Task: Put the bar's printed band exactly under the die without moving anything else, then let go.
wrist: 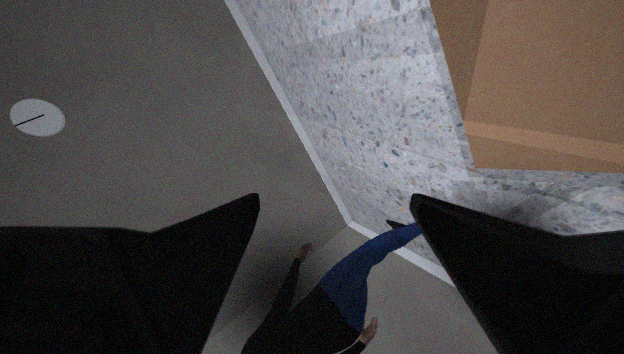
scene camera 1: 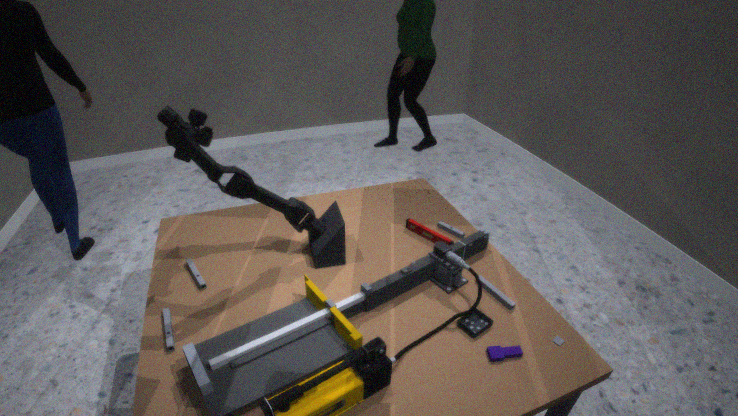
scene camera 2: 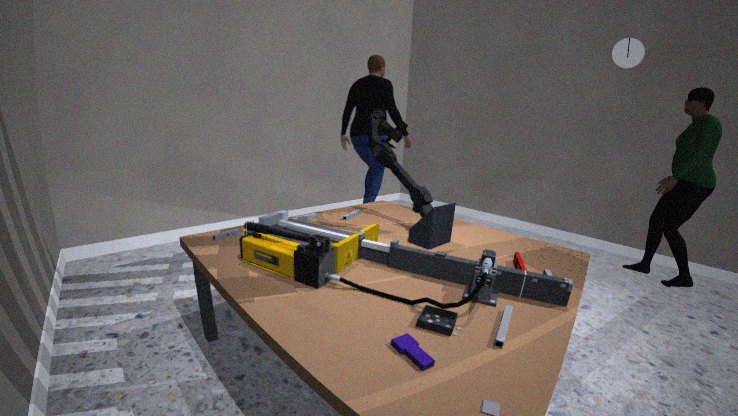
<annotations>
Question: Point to a yellow and black pump unit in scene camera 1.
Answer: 366, 370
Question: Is my gripper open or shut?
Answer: Open.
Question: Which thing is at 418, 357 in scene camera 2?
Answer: A purple piece.
</annotations>
